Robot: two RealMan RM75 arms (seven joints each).
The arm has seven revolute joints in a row. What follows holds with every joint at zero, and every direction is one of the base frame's.
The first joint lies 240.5 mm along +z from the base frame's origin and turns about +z.
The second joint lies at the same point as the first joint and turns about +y.
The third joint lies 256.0 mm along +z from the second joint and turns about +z.
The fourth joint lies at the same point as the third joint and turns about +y.
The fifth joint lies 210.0 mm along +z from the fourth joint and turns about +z.
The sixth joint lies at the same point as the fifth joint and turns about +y.
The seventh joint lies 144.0 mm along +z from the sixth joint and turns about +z.
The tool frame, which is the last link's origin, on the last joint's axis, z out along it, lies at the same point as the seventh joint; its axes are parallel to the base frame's.
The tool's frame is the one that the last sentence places.
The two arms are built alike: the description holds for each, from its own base.
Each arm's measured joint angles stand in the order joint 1, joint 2, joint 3, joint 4, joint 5, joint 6, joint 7.
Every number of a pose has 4 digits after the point. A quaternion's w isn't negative.
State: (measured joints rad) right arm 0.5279 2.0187 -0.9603 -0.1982 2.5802 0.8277 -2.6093; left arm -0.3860 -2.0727 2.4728 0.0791 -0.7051 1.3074 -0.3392
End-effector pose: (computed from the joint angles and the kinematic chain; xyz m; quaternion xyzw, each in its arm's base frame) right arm 0.3572 0.3866 0.0418 -0.6809 0.3255 0.2588 0.6029; left arm -0.3268 0.2929 -0.0344 -0.7677 -0.2194 -0.3311 0.5029
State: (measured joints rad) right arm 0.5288 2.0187 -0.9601 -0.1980 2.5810 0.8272 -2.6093; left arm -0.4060 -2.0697 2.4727 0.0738 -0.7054 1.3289 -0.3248
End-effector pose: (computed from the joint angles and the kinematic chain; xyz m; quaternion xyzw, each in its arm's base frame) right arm 0.3570 0.3869 0.0419 -0.6806 0.3256 0.2591 0.6030; left arm -0.3203 0.2989 -0.0311 -0.7701 -0.1990 -0.3377 0.5032
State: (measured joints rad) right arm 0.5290 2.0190 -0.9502 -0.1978 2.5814 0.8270 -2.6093; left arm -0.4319 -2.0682 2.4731 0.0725 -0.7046 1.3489 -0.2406
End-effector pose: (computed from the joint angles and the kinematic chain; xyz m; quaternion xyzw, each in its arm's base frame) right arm 0.3577 0.3869 0.0431 -0.6769 0.3277 0.2607 0.6053; left arm -0.3106 0.3066 -0.0291 -0.7785 -0.1499 -0.3296 0.5126
